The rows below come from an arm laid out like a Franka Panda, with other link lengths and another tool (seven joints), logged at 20 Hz.
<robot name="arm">
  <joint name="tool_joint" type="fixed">
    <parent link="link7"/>
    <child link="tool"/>
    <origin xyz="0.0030 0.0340 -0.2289" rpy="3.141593 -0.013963 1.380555"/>
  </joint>
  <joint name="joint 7" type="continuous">
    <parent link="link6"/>
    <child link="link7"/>
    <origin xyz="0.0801 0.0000 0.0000" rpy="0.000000 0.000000 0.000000"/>
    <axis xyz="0 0 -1"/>
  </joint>
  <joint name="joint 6" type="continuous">
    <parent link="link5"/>
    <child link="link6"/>
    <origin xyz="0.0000 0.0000 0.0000" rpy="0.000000 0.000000 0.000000"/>
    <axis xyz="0 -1 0"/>
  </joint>
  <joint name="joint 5" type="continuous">
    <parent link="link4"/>
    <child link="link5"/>
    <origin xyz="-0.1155 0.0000 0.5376" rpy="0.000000 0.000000 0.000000"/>
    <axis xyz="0 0 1"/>
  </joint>
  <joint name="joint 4" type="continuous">
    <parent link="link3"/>
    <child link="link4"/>
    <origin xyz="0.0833 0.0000 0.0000" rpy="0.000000 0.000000 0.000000"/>
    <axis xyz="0 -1 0"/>
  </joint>
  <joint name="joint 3" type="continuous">
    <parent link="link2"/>
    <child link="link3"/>
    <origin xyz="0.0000 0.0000 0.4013" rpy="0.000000 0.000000 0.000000"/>
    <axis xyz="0 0 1"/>
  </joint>
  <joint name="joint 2" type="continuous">
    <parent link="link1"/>
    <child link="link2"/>
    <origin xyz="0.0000 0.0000 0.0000" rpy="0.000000 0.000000 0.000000"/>
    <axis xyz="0 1 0"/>
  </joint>
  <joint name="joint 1" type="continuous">
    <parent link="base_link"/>
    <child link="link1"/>
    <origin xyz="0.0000 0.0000 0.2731" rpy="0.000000 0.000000 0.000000"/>
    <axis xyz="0 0 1"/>
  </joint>
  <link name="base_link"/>
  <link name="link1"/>
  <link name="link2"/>
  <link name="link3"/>
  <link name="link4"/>
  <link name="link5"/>
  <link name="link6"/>
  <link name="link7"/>
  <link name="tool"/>
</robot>
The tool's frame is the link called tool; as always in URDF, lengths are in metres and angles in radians. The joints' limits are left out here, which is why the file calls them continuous.
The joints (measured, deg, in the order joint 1, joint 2, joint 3, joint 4, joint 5, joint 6, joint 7), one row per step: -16.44 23.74 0.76 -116.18 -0.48 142.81 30.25; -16.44 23.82 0.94 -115.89 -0.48 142.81 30.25; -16.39 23.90 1.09 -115.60 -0.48 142.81 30.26; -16.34 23.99 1.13 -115.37 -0.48 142.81 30.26; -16.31 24.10 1.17 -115.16 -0.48 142.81 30.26; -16.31 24.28 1.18 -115.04 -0.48 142.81 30.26; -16.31 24.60 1.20 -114.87 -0.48 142.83 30.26; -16.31 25.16 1.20 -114.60 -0.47 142.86 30.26; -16.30 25.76 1.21 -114.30 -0.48 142.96 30.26; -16.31 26.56 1.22 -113.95 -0.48 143.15 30.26; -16.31 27.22 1.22 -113.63 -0.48 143.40 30.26; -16.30 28.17 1.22 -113.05 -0.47 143.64 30.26; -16.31 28.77 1.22 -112.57 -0.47 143.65 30.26
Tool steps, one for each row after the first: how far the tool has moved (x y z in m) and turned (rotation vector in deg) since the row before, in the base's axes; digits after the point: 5 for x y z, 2 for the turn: 0.00303 0.00178 0.00172 0.01 -0.22 0.16; 0.00308 0.00204 0.00172 0.00 -0.22 0.18; 0.00210 0.00071 0.00098 -0.02 -0.14 0.08; 0.00178 0.00052 0.00052 -0.01 -0.10 0.06; 0.00048 0.00002 -0.00133 0.02 0.06 0.01; 0.00053 0.00016 -0.00274 0.05 0.12 0.02; 0.00051 -0.00011 -0.00510 0.08 0.25 -0.01; 0.00091 0.00006 -0.00525 0.06 0.19 0.02; 0.00082 -0.00018 -0.00740 0.09 0.25 -0.01; 0.00127 -0.00031 -0.00566 0.04 0.08 0.00; 0.00247 -0.00049 -0.00731 0.06 0.12 0.00; 0.00202 -0.00069 -0.00387 0.04 0.10 -0.01
